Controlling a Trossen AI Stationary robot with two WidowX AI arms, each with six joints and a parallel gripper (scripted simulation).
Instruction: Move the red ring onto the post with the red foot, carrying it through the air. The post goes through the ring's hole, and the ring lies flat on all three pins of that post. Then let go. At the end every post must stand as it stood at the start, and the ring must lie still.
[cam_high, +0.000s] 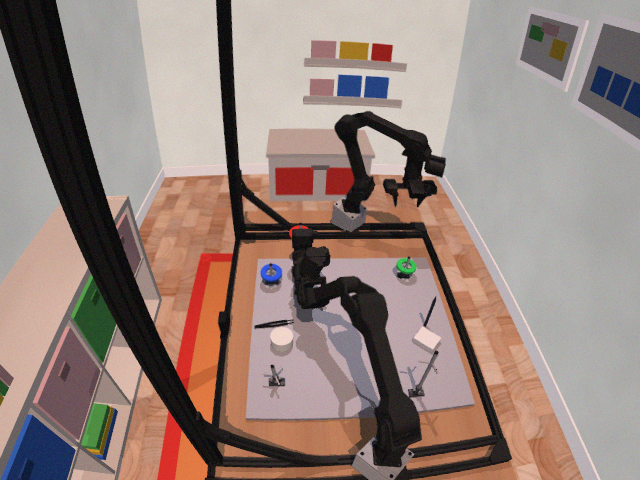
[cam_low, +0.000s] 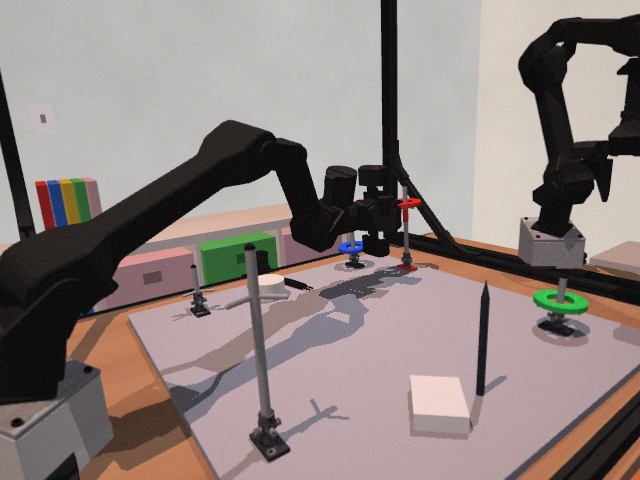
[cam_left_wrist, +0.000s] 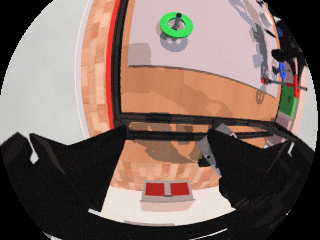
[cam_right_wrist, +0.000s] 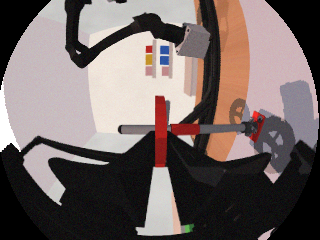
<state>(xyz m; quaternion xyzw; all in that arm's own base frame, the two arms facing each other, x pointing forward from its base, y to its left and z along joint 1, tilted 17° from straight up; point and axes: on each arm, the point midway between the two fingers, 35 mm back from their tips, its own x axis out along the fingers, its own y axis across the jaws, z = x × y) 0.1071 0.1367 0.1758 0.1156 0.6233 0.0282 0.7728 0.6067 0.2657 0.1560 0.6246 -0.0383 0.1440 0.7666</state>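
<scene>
Right now my right hand is 5 cm to the right of the red ring. Also, from my right hand: black pen (39 cm ahead, 22 cm to the right, 5 cm below); then white block (38 cm ahead, 28 cm to the right, 14 cm below).
</scene>
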